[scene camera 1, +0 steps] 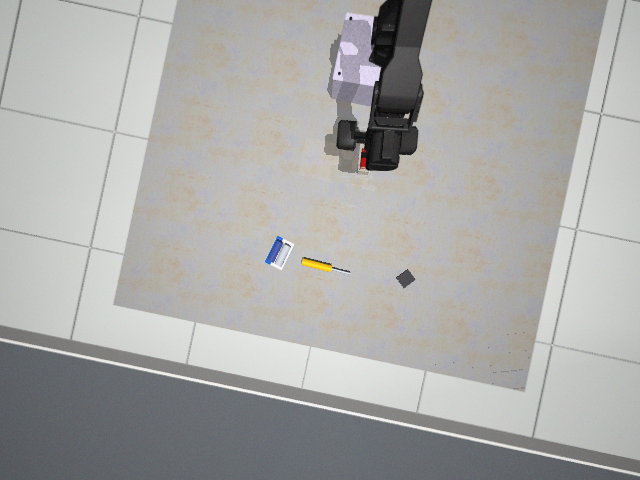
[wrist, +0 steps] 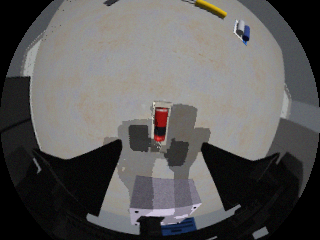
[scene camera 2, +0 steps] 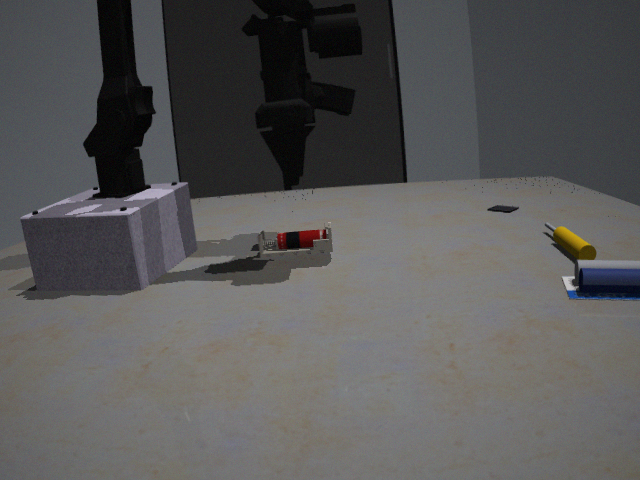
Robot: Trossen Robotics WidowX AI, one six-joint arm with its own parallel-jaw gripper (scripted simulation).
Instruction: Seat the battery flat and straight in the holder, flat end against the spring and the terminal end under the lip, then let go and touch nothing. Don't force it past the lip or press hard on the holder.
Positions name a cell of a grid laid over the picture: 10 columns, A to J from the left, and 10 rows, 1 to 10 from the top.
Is my gripper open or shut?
Open.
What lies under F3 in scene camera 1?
My gripper.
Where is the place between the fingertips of my gripper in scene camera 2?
E4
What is my gripper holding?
Nothing.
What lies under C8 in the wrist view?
My gripper.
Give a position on a battery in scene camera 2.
E5
